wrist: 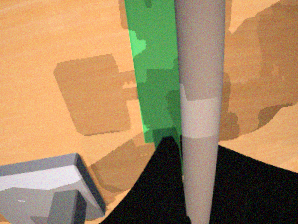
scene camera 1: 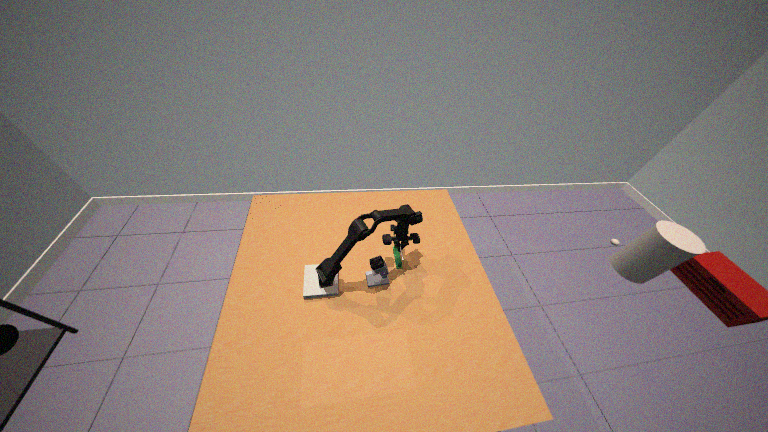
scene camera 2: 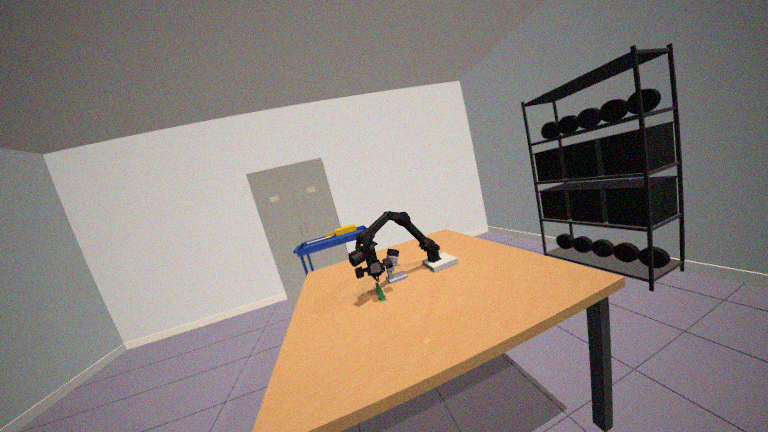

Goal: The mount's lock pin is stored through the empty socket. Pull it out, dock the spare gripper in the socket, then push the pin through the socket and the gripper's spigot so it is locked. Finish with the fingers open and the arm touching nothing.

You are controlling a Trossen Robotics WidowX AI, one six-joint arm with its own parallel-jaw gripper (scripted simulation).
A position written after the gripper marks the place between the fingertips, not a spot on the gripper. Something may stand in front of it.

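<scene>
A lock pin is held by the gripper (wrist: pixel 176 145).
</scene>
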